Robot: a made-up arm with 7 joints. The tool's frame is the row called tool.
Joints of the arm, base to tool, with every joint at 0 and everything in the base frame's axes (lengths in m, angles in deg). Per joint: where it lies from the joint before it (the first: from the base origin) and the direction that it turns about. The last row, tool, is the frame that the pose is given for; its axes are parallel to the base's.
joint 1: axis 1 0 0 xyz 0.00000 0.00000 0.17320
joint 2: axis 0 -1 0 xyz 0.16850 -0.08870 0.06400
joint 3: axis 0 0 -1 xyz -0.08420 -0.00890 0.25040
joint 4: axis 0 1 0 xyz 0.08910 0.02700 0.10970
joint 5: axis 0 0 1 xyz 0.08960 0.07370 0.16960
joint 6: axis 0 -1 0 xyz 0.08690 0.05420 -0.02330
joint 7: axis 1 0 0 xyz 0.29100 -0.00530 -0.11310
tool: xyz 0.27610 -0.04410 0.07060
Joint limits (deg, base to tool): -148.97..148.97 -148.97..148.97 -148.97..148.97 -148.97..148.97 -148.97..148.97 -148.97..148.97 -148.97..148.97
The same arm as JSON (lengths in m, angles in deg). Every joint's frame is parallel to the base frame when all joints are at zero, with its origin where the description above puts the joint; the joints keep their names.
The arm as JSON. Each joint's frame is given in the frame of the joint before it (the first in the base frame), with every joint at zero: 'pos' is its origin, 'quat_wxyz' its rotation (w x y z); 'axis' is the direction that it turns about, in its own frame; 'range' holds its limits. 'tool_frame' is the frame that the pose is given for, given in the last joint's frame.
{"length_unit": "m", "angle_unit": "deg", "joints": [{"joint": "joint 1", "pos": [0.0, 0.0, 0.1732], "quat_wxyz": [1.0, 0.0, 0.0, 0.0], "axis": [1.0, 0.0, 0.0], "range": [-148.97, 148.97]}, {"joint": "joint 2", "pos": [0.1685, -0.0887, 0.064], "quat_wxyz": [1.0, 0.0, 0.0, 0.0], "axis": [0.0, -1.0, 0.0], "range": [-148.97, 148.97]}, {"joint": "joint 3", "pos": [-0.0842, -0.0089, 0.2504], "quat_wxyz": [1.0, 0.0, 0.0, 0.0], "axis": [0.0, 0.0, -1.0], "range": [-148.97, 148.97]}, {"joint": "joint 4", "pos": [0.0891, 0.027, 0.1097], "quat_wxyz": [1.0, 0.0, 0.0, 0.0], "axis": [0.0, 1.0, 0.0], "range": [-148.97, 148.97]}, {"joint": "joint 5", "pos": [0.0896, 0.0737, 0.1696], "quat_wxyz": [1.0, 0.0, 0.0, 0.0], "axis": [0.0, 0.0, 1.0], "range": [-148.97, 148.97]}, {"joint": "joint 6", "pos": [0.0869, 0.0542, -0.0233], "quat_wxyz": [1.0, 0.0, 0.0, 0.0], "axis": [0.0, -1.0, 0.0], "range": [-148.97, 148.97]}, {"joint": "joint 7", "pos": [0.291, -0.0053, -0.1131], "quat_wxyz": [1.0, 0.0, 0.0, 0.0], "axis": [1.0, 0.0, 0.0], "range": [-148.97, 148.97]}], "tool_frame": {"pos": [0.2761, -0.0441, 0.0706], "quat_wxyz": [1.0, 0.0, 0.0, 0.0]}}
